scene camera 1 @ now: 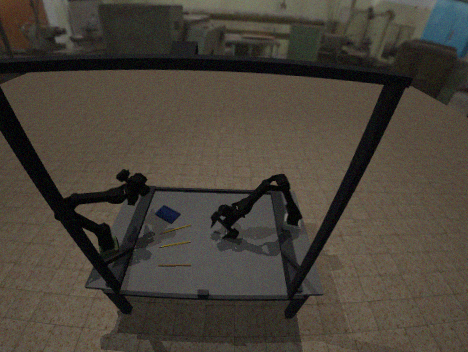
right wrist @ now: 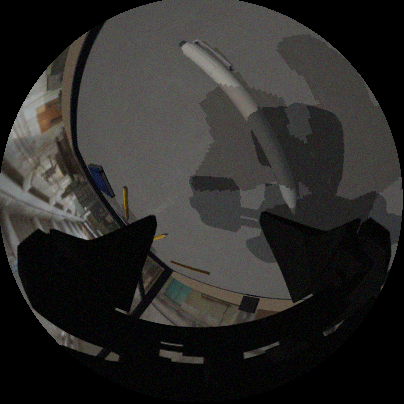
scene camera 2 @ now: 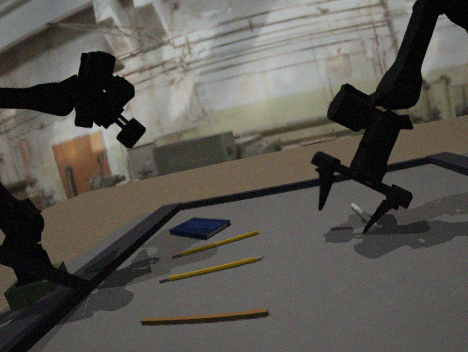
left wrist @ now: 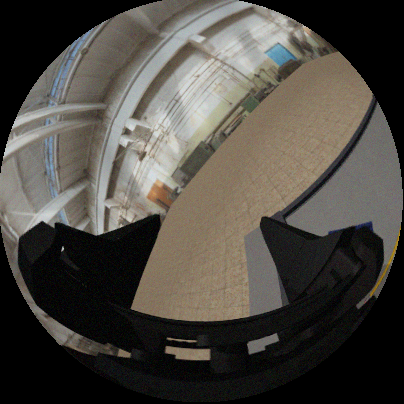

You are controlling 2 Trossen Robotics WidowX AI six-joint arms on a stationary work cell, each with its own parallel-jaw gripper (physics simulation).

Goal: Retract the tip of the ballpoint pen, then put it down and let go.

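Frame: origin at the left arm's base, x ahead, y left, z up, level; metres.
Seen in the pictures: left gripper, fingertip midpoint: [scene camera 2: 119, 119] [left wrist: 211, 221]; right gripper, fingertip midpoint: [scene camera 1: 216, 232] [right wrist: 208, 219] [scene camera 2: 341, 221]; left arm's base, origin of the base link: [scene camera 1: 108, 245] [scene camera 2: 35, 276]; right arm's base, origin of the base link: [scene camera 1: 292, 221].
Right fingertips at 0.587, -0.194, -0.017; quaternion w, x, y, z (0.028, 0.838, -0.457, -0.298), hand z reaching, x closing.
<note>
Offsets run from my right fingertips to a thing's middle, as dx, dy, dz.
A white ballpoint pen @[+0.077, +0.017, -0.018] [right wrist: 240, 97] [scene camera 2: 359, 211] lies on the grey table. In the right wrist view its clip and dark button end are at the upper middle, and its narrow end lies in shadow close to the right-hand fingertip. Whether the writing tip is out is too dim to tell. My right gripper [right wrist: 208, 219] [scene camera 2: 343, 221] [scene camera 1: 217, 231] is open and empty, pointing down low above the table near the pen. My left gripper [left wrist: 211, 221] is open and empty, raised beyond the table's left side in scene camera 1, far from the pen.
A blue notebook @[-0.206, +0.291, -0.017] [scene camera 1: 168, 214] [scene camera 2: 200, 228] lies at the table's back left in scene camera 1. Two yellow pencils @[-0.203, +0.155, -0.019] [scene camera 2: 217, 244] @[-0.241, +0.055, -0.019] [scene camera 2: 215, 269] and a brown stick @[-0.291, -0.067, -0.019] [scene camera 2: 205, 317] lie in front of it. A dark frame [scene camera 1: 200, 63] surrounds the work cell.
</note>
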